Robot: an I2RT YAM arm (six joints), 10 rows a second.
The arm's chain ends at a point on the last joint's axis. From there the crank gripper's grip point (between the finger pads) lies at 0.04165 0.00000 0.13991 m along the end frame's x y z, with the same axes.
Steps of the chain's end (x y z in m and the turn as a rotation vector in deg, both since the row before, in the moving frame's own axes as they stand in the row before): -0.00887, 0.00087, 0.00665, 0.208, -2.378, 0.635; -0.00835, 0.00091, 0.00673, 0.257, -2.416, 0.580; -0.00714, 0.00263, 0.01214, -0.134, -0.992, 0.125; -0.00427, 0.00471, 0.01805, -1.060, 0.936, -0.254; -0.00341, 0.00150, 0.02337, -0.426, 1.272, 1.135
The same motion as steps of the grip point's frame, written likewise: -0.01471, 0.00079, 0.00826, 0.208, -2.378, 0.635; -0.01428, 0.00067, 0.00836, 0.257, -2.416, 0.580; -0.00957, 0.00305, 0.01284, -0.134, -0.992, 0.125; -0.00198, 0.00710, 0.01733, -1.060, 0.936, -0.254; -0.00033, 0.00339, 0.02240, -0.426, 1.272, 1.135
